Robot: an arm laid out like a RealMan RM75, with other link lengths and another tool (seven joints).
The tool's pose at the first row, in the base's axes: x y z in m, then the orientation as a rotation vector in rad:
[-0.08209, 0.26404, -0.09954, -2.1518, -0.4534, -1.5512]
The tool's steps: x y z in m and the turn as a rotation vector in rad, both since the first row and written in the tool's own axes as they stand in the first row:
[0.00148, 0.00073, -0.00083, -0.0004, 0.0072, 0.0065]
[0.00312, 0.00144, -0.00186, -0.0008, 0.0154, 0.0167]
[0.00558, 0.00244, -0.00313, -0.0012, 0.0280, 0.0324]
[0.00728, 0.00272, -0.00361, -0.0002, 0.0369, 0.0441]
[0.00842, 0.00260, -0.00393, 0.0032, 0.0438, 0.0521]
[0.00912, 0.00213, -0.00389, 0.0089, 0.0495, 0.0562]
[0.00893, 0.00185, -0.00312, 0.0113, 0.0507, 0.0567]
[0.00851, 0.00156, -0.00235, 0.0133, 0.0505, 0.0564]
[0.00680, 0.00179, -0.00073, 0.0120, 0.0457, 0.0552]
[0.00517, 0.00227, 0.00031, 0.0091, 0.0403, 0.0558]
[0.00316, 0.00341, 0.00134, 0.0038, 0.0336, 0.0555]
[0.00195, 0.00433, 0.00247, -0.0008, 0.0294, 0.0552]
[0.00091, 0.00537, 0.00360, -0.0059, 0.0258, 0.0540]
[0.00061, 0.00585, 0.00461, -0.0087, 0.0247, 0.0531]
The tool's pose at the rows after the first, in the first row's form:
[-0.08192, 0.26299, -0.09803, -2.1452, -0.4433, -1.5552]
[-0.08187, 0.26185, -0.09631, -2.1374, -0.4288, -1.5581]
[-0.08161, 0.26034, -0.09380, -2.1251, -0.4065, -1.5623]
[-0.08132, 0.25985, -0.09210, -2.1154, -0.3911, -1.5642]
[-0.08128, 0.25979, -0.09092, -2.1060, -0.3822, -1.5647]
[-0.08126, 0.26021, -0.09019, -2.0963, -0.3796, -1.5649]
[-0.08085, 0.26086, -0.09053, -2.0935, -0.3803, -1.5645]
[-0.08051, 0.26151, -0.09109, -2.0922, -0.3821, -1.5634]
[-0.07963, 0.26217, -0.09318, -2.0975, -0.3841, -1.5601]
[-0.07906, 0.26231, -0.09509, -2.1043, -0.3832, -1.5560]
[-0.07829, 0.26188, -0.09746, -2.1141, -0.3821, -1.5525]
[-0.07730, 0.26170, -0.09906, -2.1212, -0.3806, -1.5510]
[-0.07619, 0.26142, -0.10052, -2.1282, -0.3796, -1.5508]
[-0.07523, 0.26155, -0.10116, -2.1313, -0.3790, -1.5517]

